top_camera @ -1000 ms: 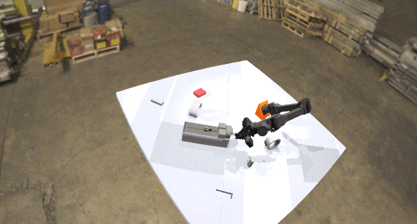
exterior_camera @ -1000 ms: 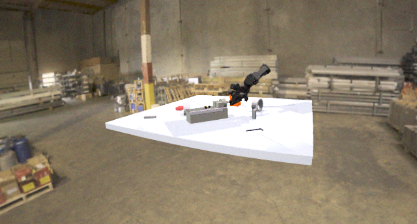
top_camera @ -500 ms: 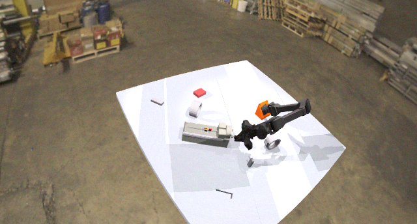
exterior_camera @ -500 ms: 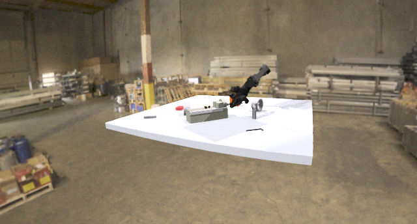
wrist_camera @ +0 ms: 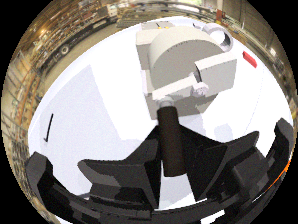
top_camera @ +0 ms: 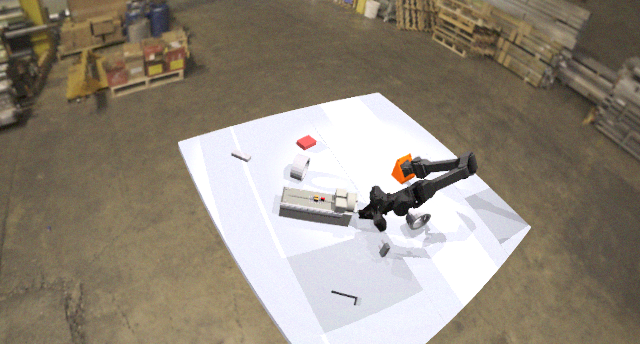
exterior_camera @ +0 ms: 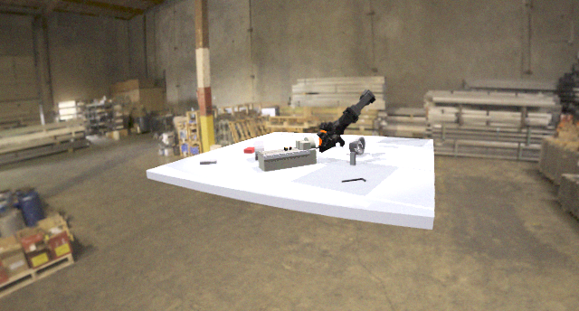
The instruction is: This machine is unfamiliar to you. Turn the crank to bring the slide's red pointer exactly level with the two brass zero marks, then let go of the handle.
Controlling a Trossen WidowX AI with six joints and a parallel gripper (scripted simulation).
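Now: gripper tip 80 mm short of the red pointer, 120 mm to the left of it and 30 mm below it. From my gripper tip the other things lie so: hex key (250 mm ahead, 210 mm to the left, 50 mm below); then dark crank handle (10 mm behind, 10 mm to the left, 20 mm above); then small clip (20 mm ahead, 160 mm to the left, 20 mm below).
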